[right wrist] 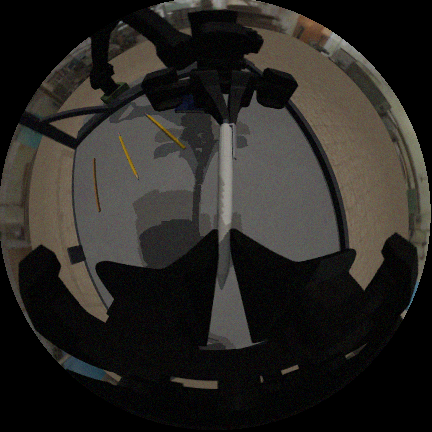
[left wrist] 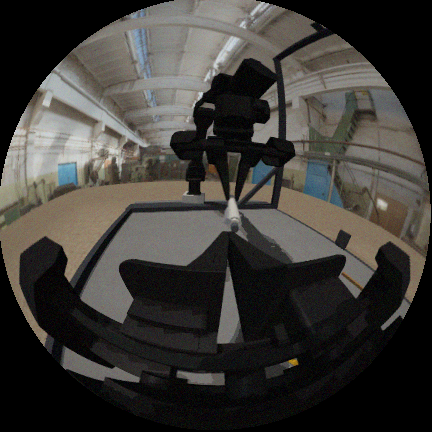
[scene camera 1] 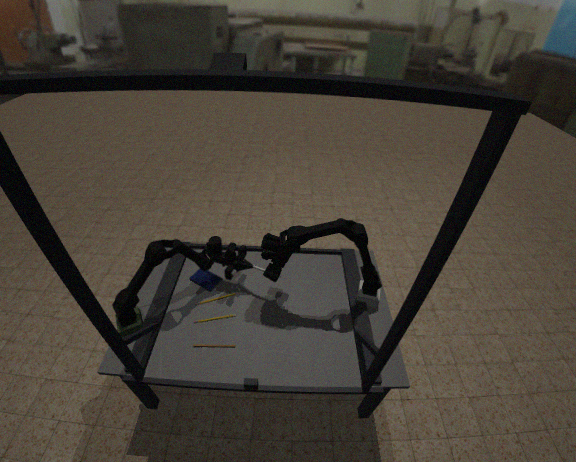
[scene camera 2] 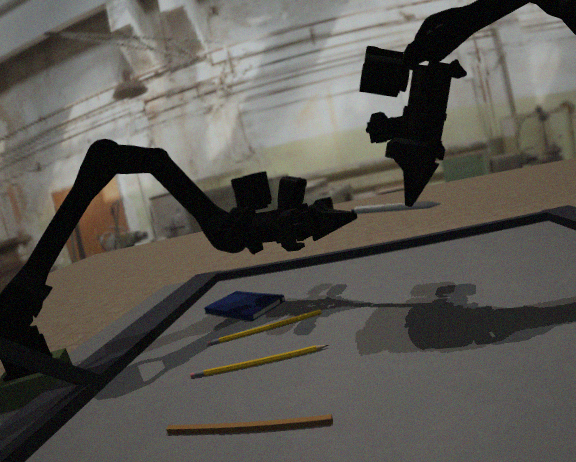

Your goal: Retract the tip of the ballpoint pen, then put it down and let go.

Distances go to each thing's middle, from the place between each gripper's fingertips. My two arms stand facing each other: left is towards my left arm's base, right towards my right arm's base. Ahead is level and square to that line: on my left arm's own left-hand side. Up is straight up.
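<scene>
My right hand is 10 mm short of the white ballpoint pen (right wrist: 226,132) and 20 mm to the right of it. Counted from that same right hand, the blue block (scene camera 2: 249,306) sits 120 mm ahead and 310 mm to the left, and 140 mm below. Going by its middle, the pen is nearer to my right hand than to my left gripper.
My left gripper, meanwhile, is 40 mm past the white ballpoint pen and 50 mm to the left of it, and 10 mm below it. As for the blue block, it is 70 mm ahead of my left hand, 230 mm to the left of it and 130 mm below it. Going by its middle, the block is nearer to my left gripper than to my right hand.
</scene>
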